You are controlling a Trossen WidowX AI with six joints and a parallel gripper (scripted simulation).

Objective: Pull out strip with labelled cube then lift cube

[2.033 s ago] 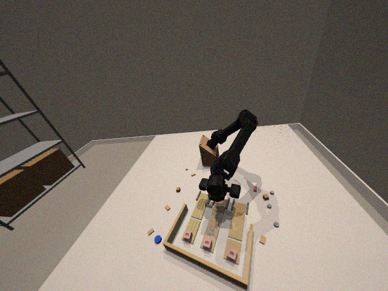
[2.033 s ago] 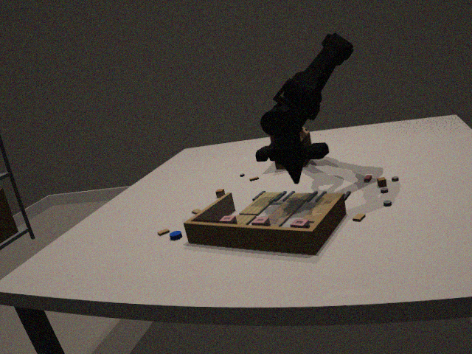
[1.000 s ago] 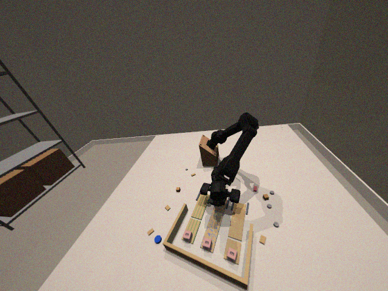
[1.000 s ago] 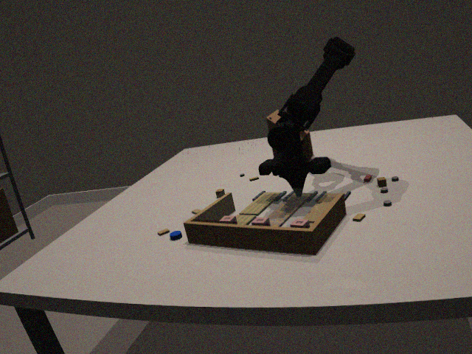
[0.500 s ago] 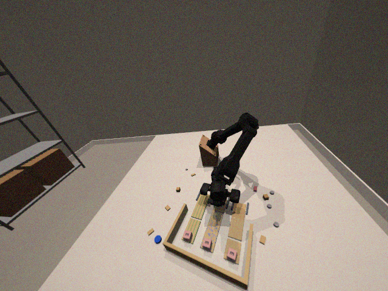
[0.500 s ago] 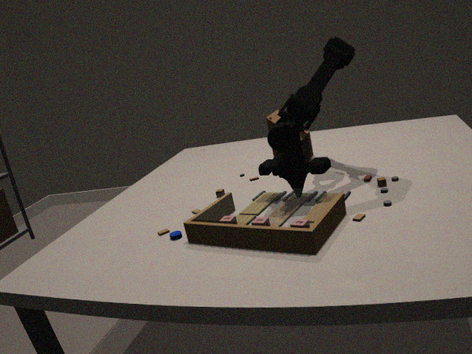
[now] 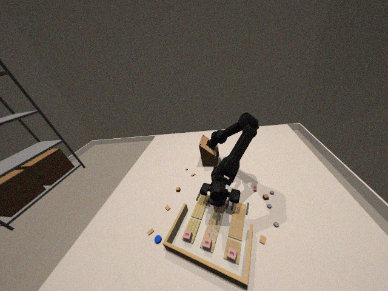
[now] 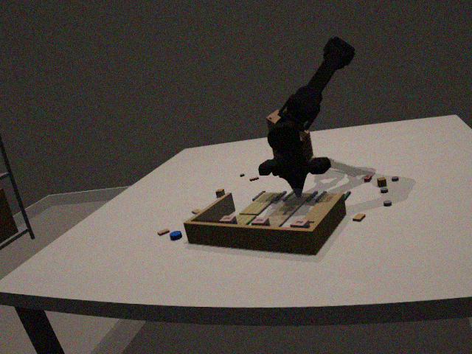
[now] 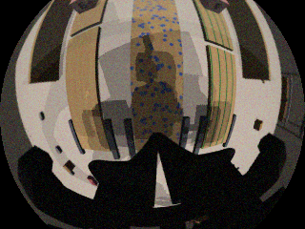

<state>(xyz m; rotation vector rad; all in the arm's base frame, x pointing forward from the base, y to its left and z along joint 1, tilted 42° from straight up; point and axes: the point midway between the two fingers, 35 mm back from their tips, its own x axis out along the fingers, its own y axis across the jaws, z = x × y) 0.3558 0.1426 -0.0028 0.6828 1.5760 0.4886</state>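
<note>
The strip lies 100 mm ahead of my gripper tip and 20 mm to the right of it. Also, from my gripper tip: blue disc 250 mm to the right, 230 mm ahead; then red piece 170 mm to the left, 110 mm behind.
</note>
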